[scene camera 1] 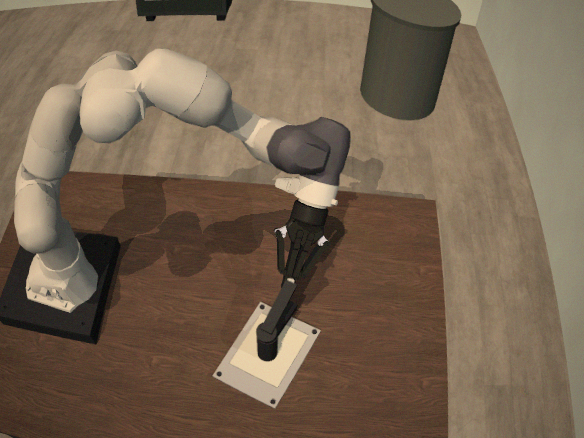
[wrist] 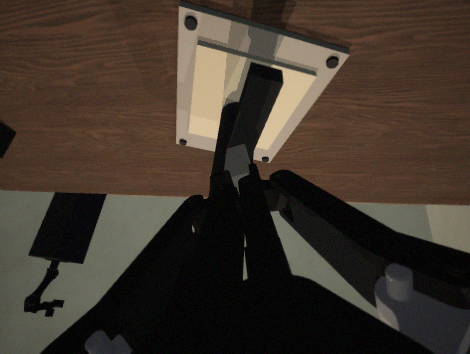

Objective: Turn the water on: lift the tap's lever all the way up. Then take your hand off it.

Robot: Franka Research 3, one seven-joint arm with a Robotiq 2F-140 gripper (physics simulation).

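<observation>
The tap stands on a light plate (scene camera 1: 249,381) (wrist: 184,90); its black round body (scene camera 1: 267,347) shows in the scene view. Its dark lever (scene camera 1: 279,310) (wrist: 257,100) slopes up from the body, above the spout (scene camera 1: 288,317) (wrist: 225,132), with a clear gap between them in the wrist view. The lever's grey end (wrist: 237,159) is right at my fingertips. My gripper (scene camera 1: 290,278) (wrist: 240,160) is shut with nothing between the fingers. Its tips are at the lever's free end and seem to touch it; the exact contact is hidden.
The plate lies on a brown wooden table (scene camera 1: 380,300). My arm's black base (scene camera 1: 107,280) stands at the table's left. A dark round bin (scene camera 1: 407,65) stands on the floor beyond the table. A black piece of furniture (scene camera 1: 182,7) shows at the top edge.
</observation>
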